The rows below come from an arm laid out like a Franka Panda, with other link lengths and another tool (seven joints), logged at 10 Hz.
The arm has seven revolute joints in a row. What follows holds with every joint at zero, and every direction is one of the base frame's. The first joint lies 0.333 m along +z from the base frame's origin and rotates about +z. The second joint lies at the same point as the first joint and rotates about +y. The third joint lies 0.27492 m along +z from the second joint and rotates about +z. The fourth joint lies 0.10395 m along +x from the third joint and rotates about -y. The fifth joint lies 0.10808 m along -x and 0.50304 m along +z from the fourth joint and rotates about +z. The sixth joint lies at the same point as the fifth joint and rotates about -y. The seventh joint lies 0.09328 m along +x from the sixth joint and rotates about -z. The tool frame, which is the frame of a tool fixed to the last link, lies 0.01 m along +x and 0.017 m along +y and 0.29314 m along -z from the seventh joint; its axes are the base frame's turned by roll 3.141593, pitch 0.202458 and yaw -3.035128 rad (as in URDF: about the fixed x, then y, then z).
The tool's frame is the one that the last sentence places.
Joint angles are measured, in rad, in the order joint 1, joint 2, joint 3, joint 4, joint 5, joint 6, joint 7. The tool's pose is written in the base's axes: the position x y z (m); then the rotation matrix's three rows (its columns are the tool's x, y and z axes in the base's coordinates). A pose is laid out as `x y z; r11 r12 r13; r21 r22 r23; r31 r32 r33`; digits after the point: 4 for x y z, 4 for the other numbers.
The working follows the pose.
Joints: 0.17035 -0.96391 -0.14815 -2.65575 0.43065 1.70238 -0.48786
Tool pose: 0.4346 0.1674 0.3767; -0.8056 -0.5765 0.1370; -0.3891 0.6890 0.6114; -0.4469 0.4392 -0.7794
Where each joint sits with the arm in this pose, in the base's axes (m; each line is computed from the numbers above, not from the rounded line before):
joint 1: 0.0000 0.0000 0.3330
joint 2: 0.0000 0.0000 0.3330
joint 3: -0.2226 -0.0383 0.4898
joint 4: -0.1622 -0.0435 0.5742
joint 5: 0.3491 -0.0050 0.6178
joint 6: 0.3491 -0.0050 0.6178
joint 7: 0.4423 -0.0021 0.6166
the tool: 0.4346 0.1674 0.3767

